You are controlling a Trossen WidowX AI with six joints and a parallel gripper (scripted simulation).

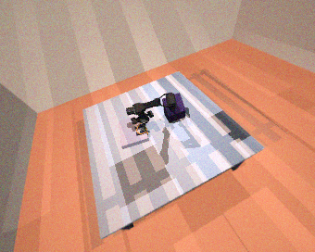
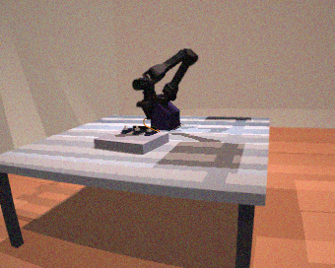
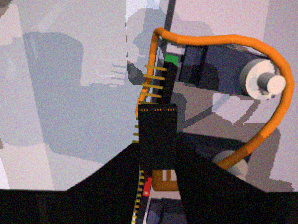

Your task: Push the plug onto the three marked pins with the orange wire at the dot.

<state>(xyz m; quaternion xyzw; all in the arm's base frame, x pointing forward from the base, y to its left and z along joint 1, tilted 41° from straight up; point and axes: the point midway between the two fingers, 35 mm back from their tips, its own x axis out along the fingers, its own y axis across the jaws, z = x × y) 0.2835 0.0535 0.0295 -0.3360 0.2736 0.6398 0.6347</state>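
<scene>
My gripper tip is now 60 mm to the left of the red band and 40 mm above it. Also, from my gripper tip: dark servo: 50 mm ahead, 40 mm to the right, 70 mm below; then white dot: 70 mm to the right, 40 mm below; then printed holder: 160 mm ahead, 40 mm to the right, 90 mm below.
</scene>
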